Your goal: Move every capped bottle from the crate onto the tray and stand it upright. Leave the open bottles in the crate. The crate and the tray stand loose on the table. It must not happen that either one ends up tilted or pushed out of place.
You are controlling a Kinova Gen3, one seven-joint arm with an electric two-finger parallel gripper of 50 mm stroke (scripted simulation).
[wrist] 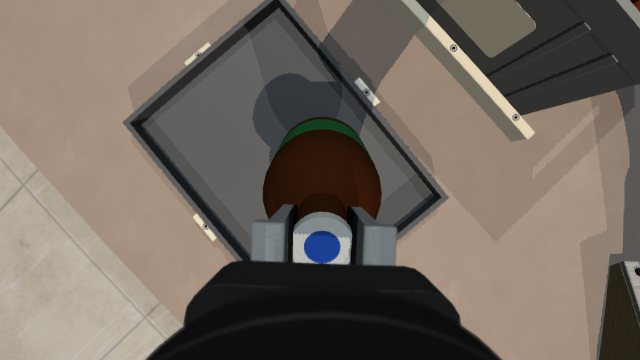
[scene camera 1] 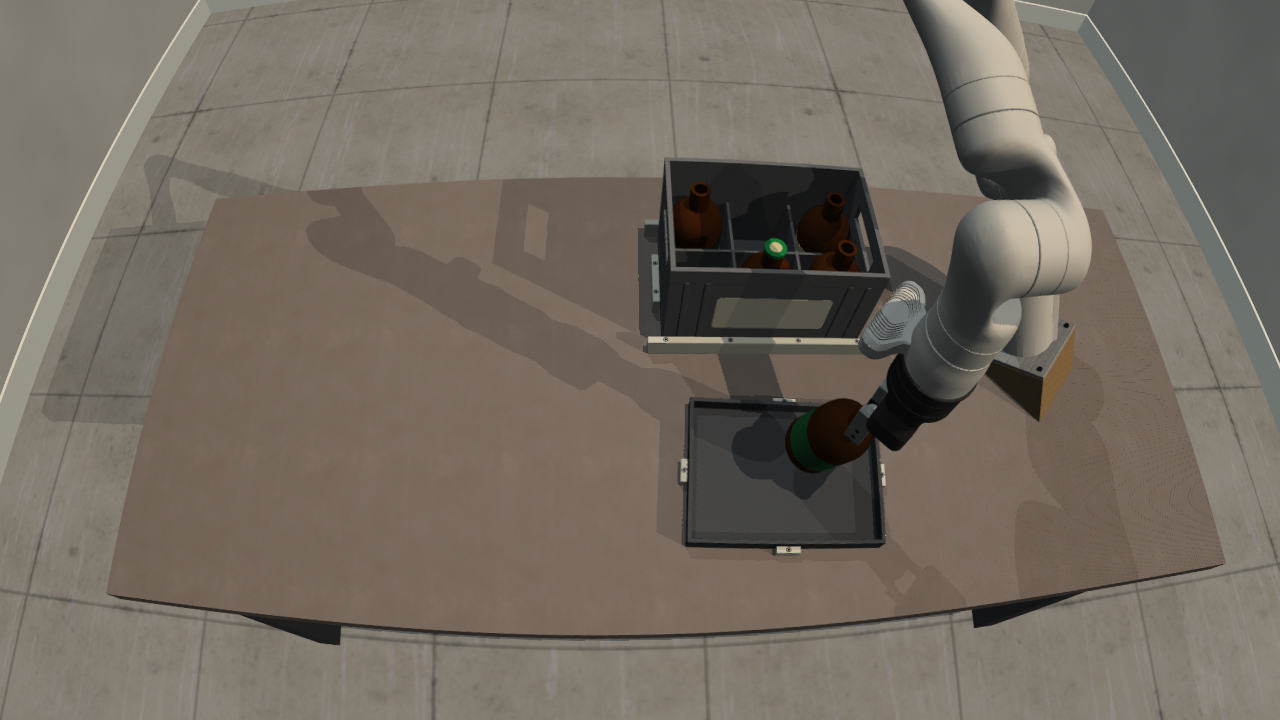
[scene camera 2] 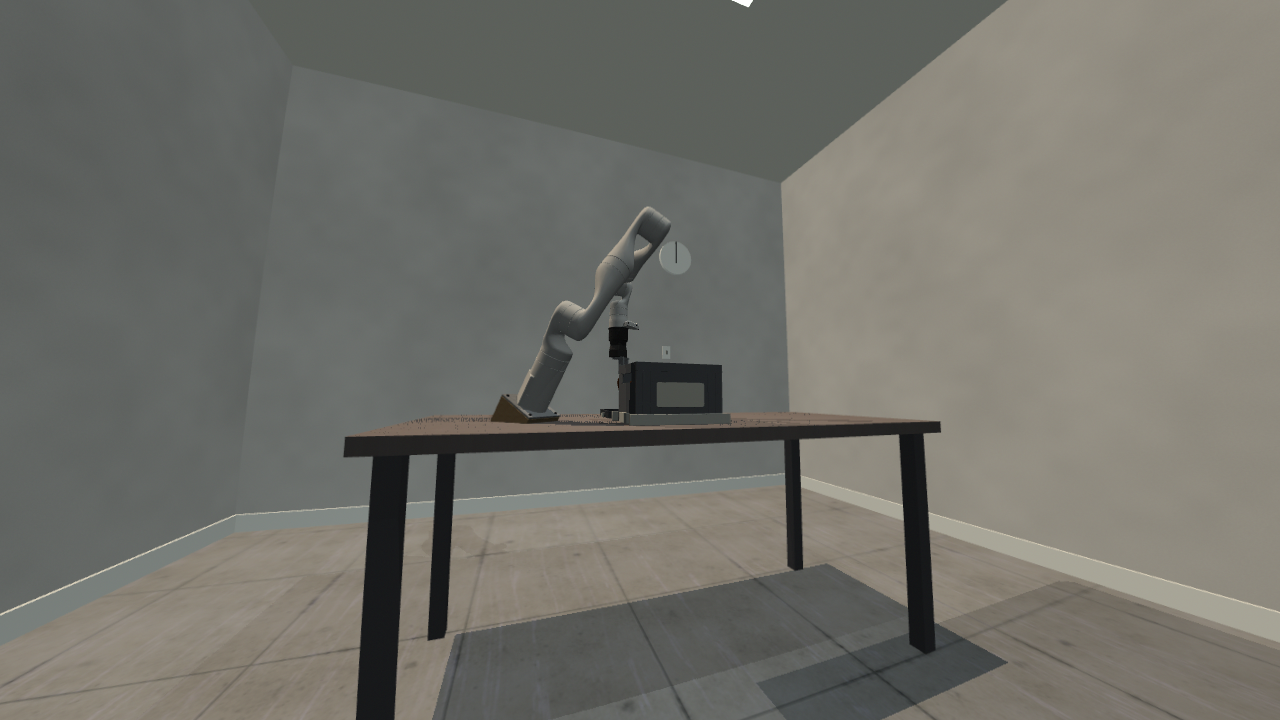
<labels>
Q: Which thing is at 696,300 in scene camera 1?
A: A crate.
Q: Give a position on a crate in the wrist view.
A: At 536,62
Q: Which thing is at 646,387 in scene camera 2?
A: A crate.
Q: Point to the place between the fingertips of my gripper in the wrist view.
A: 321,226
</labels>
